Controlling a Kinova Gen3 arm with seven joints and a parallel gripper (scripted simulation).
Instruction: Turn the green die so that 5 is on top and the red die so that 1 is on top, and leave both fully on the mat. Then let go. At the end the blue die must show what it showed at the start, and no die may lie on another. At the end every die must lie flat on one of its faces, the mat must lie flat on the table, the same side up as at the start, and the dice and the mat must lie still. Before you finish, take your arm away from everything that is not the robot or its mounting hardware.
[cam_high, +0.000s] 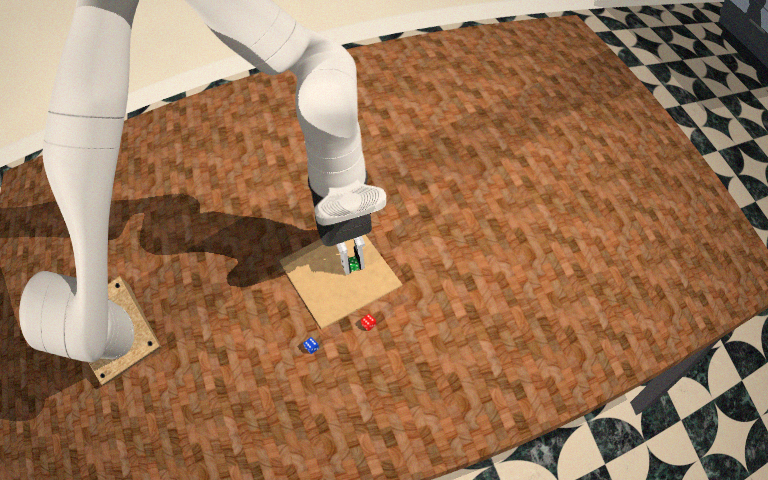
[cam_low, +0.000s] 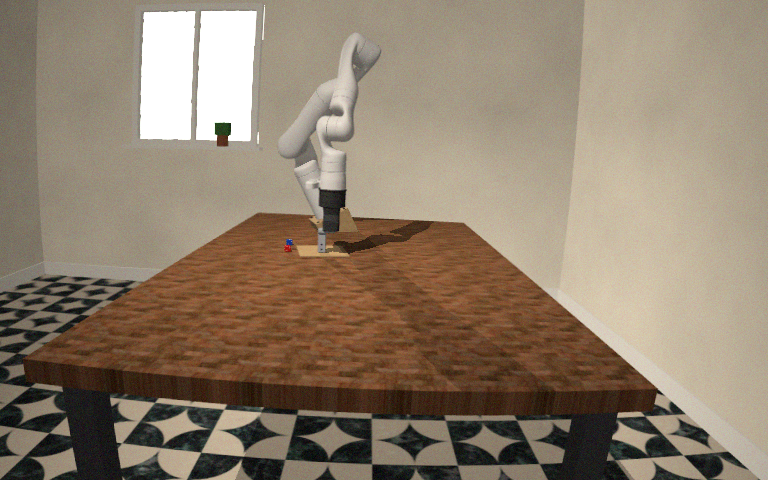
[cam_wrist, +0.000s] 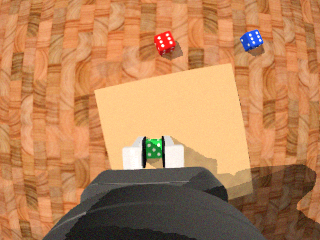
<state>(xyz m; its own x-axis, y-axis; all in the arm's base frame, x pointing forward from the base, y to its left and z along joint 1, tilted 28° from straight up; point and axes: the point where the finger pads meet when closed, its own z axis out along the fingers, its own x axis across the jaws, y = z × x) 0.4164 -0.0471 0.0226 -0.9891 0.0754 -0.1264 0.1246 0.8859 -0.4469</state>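
My hand is 10 mm above the green die. From my hand the other things lie so: tan mat: 20 mm behind, 20 mm below; red die: 30 mm behind, 100 mm to the right, 20 mm below; blue die: 120 mm behind, 90 mm to the right, 20 mm below.
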